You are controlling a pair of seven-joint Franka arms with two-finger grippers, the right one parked.
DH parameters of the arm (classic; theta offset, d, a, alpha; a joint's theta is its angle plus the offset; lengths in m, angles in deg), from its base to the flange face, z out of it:
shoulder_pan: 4.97 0.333 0 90
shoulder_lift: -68.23 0 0 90
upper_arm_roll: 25.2 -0.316 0.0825 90
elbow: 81 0 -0.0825 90
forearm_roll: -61.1 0.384 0 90
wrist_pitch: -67.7 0 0.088 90
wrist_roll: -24.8 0.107 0 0
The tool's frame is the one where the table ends.
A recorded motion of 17 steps. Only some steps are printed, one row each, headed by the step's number.
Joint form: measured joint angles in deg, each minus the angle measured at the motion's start. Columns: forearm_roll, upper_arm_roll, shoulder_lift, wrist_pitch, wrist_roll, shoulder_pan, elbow.
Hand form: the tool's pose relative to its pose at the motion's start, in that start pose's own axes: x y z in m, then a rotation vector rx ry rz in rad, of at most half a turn. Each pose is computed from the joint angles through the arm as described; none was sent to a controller.
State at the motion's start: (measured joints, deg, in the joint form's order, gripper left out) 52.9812 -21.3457 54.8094 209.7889 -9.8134 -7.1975 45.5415
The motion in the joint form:
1: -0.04 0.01 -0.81 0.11 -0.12 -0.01 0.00
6: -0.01 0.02 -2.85 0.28 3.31 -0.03 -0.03
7: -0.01 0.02 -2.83 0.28 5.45 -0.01 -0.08
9: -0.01 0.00 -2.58 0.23 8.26 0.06 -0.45
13: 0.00 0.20 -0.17 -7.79 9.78 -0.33 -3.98
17: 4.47 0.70 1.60 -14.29 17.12 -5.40 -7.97
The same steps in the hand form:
1: -0.0004 -0.0011 0.0076 0.0071 -0.0099 -0.0038
6: -0.0015 -0.0042 0.0267 0.0257 -0.0359 0.0533
7: -0.0012 -0.0040 0.0261 0.0243 -0.0354 0.0904
9: 0.0012 -0.0025 0.0213 0.0177 -0.0277 0.1389
13: 0.0012 0.0130 -0.0135 0.0284 -0.0659 0.1859
17: -0.0313 0.0626 -0.0447 0.0797 -0.0642 0.4719

